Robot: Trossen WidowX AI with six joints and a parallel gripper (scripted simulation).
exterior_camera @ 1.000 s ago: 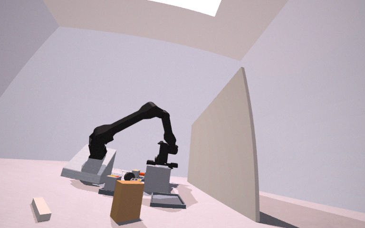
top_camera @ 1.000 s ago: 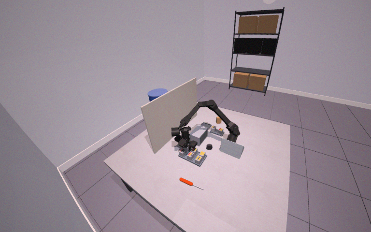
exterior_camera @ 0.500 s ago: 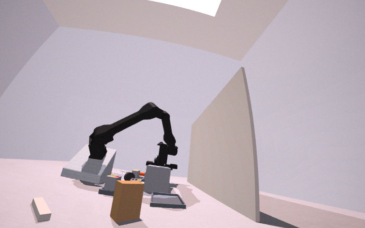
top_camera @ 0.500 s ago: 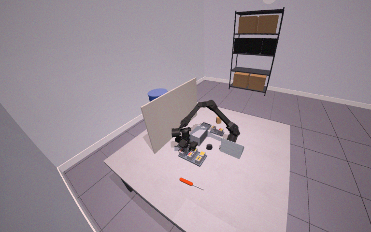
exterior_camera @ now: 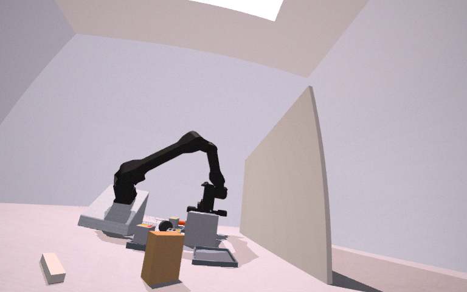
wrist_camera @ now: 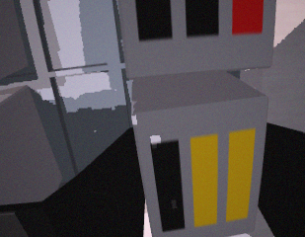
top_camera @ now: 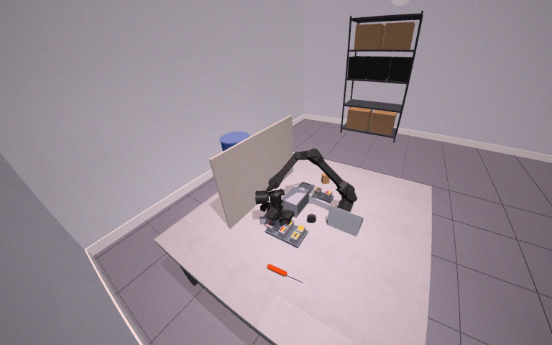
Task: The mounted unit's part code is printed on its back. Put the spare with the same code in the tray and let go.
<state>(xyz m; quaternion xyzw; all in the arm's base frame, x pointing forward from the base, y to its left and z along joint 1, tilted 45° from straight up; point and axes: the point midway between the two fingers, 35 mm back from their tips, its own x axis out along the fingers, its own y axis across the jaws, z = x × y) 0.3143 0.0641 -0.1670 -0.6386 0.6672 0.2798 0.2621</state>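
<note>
The flat grey tray is 1 cm ahead of my gripper tip, 36 cm to the right of it and 1 cm below it. The rest, counted from my gripper tip: tall beige board: 21 cm ahead, 18 cm to the right, 21 cm above; then rack: 14 cm behind, 34 cm to the right, 1 cm below; then grey mounted unit: 2 cm behind, 17 cm to the right, 3 cm above.
</note>
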